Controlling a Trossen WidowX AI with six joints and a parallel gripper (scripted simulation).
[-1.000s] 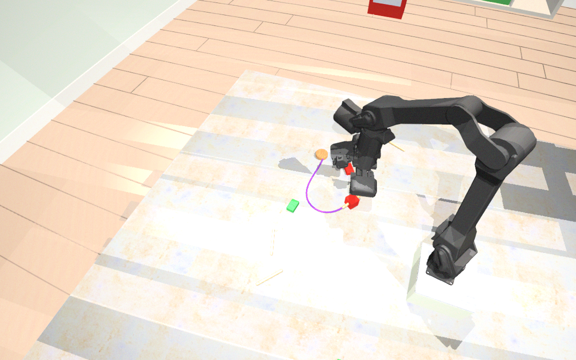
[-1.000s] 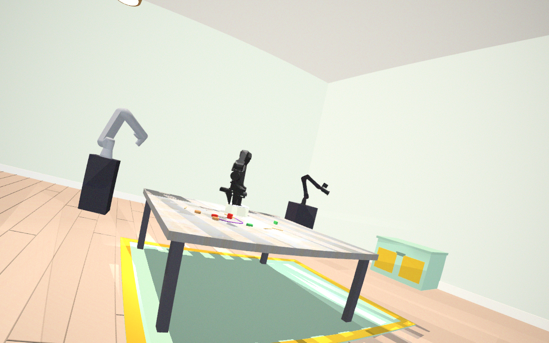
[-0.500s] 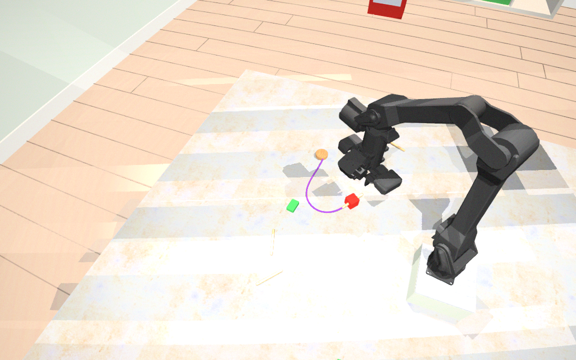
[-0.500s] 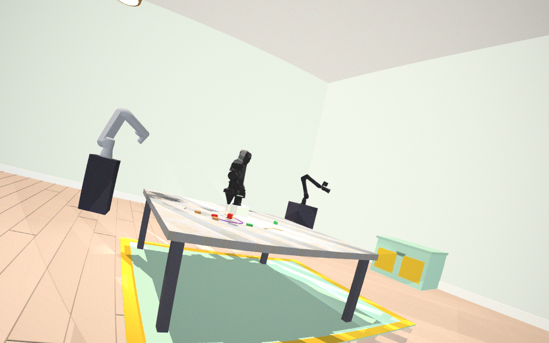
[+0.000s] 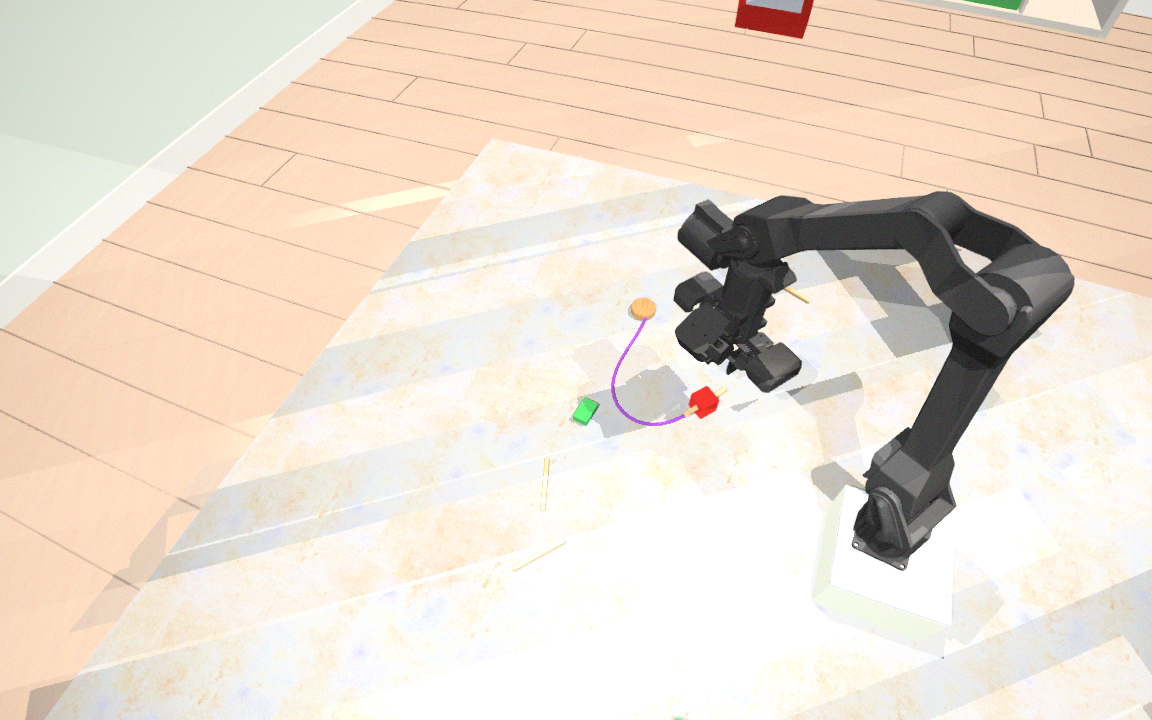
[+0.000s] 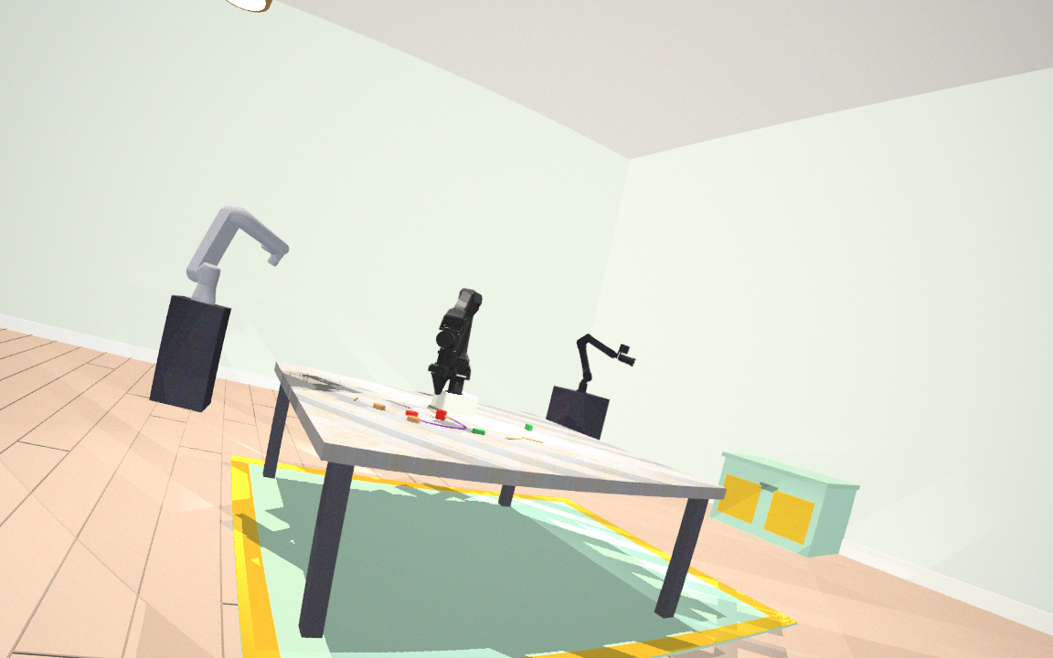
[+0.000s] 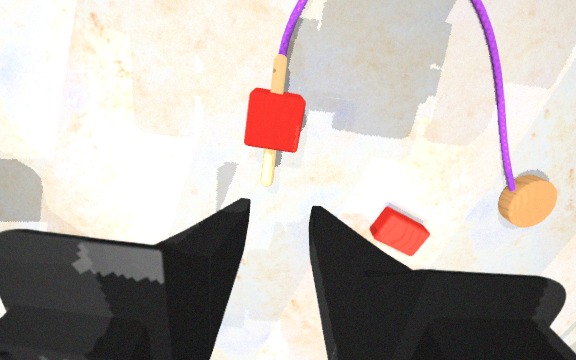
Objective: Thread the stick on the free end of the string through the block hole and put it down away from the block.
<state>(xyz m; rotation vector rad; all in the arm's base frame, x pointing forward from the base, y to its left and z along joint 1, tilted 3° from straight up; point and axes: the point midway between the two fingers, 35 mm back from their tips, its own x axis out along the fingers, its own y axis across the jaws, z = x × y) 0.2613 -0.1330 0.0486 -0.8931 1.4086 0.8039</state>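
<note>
My gripper tip is now 1 cm short of the red wooden block, 3 cm to the right of it and 6 cm above it. Also, from my gripper tip: flat red block (6 cm ahead, 9 cm to the right, 7 cm below); then green block (15 cm ahead, 12 cm to the left, 7 cm below); then thin wooden stick (1 cm ahead, 4 cm to the left, 7 cm below).
</note>
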